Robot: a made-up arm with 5 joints.
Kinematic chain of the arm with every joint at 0, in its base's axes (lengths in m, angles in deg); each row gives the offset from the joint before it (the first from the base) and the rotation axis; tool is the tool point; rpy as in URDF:
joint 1: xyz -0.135 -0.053 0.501 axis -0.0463 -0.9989 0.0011
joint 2: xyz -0.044 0 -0.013 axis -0.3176 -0.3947 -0.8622
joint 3: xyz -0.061 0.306 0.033 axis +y
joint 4: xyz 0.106 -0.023 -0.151 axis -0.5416 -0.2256 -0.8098
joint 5: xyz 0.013 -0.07 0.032 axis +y
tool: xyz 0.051 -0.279 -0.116 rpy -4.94 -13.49 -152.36
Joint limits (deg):
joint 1: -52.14..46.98
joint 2: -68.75..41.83
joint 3: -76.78..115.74
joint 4: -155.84..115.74
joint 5: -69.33..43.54
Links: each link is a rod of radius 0.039 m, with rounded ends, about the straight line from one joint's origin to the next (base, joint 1, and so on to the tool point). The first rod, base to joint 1, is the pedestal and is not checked.
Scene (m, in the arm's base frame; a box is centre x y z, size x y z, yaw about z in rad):
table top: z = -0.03
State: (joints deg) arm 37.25 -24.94 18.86 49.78 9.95
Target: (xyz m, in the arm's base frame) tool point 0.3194 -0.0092 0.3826
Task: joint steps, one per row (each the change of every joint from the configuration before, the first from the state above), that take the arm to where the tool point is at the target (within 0.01 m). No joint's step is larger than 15 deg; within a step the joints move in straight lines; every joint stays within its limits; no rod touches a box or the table.
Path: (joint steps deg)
1: 1.39 5.70 -1.14 -14.49 -2.68
2: 1.39 5.70 -1.13 -14.48 -2.69
3: 1.39 5.70 -1.14 -14.49 -2.68
4: 1.39 5.70 -1.14 -14.49 -2.68
5: 1.39 5.69 -1.13 -14.48 -2.69
6: 1.39 5.70 -1.14 -14.49 -2.68
7: 1.39 5.70 -1.14 -14.49 -2.68

